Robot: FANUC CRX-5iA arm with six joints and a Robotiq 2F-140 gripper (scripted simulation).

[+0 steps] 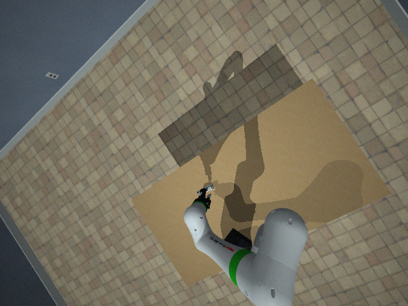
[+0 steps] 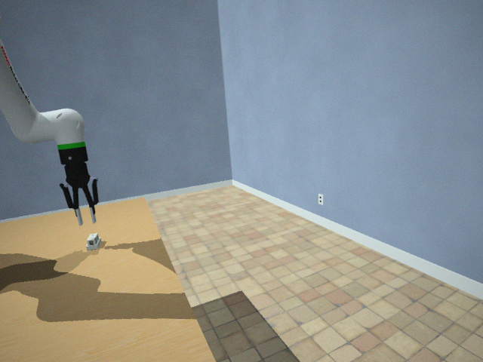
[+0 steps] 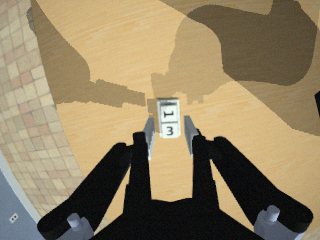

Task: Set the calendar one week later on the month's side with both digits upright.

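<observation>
Now: hand 20 mm to the right of the white tray and 120 mm above it.
</observation>
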